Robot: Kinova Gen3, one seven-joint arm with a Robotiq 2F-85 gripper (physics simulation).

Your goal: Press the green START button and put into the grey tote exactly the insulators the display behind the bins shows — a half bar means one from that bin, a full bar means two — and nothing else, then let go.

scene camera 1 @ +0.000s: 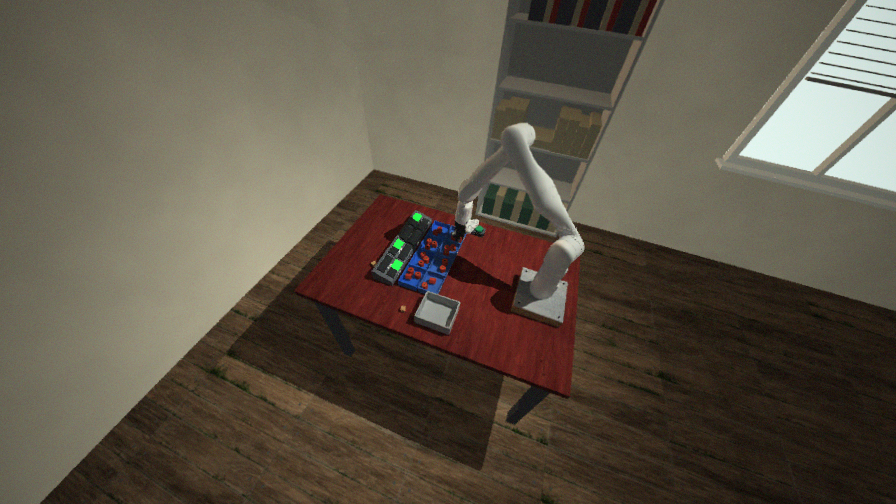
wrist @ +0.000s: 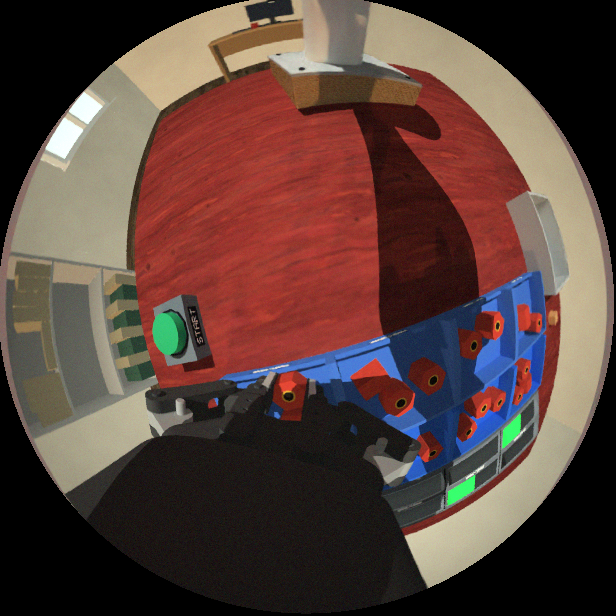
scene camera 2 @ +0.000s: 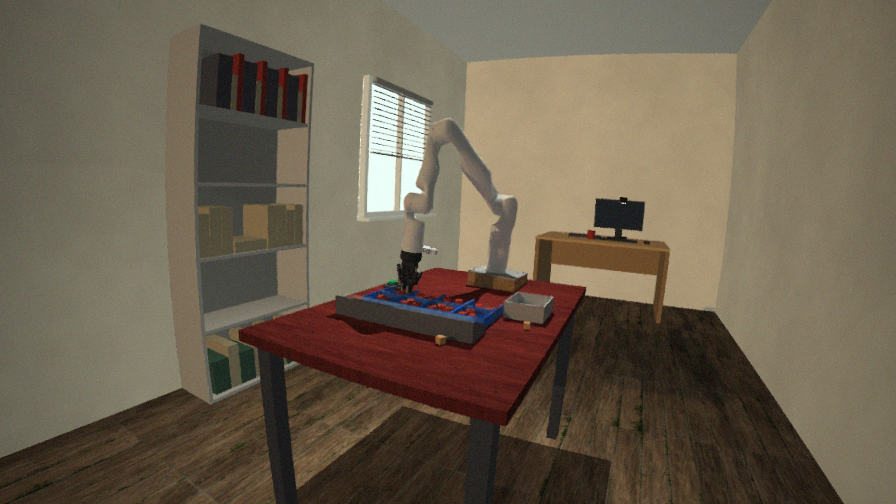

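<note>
The blue bin tray holds several red insulators. Behind it the grey display shows green bars; two bars show in the wrist view. My gripper is low in the end bin nearest the green START button. Its fingers sit tight on either side of a red insulator. In scene camera 1 the gripper is at the tray's far end. The grey tote stands past the tray's other end and looks empty.
The arm's base stands on the red table to the right of the tray. Small tan cubes lie on the table near the tote and the display. A bookshelf stands behind the table.
</note>
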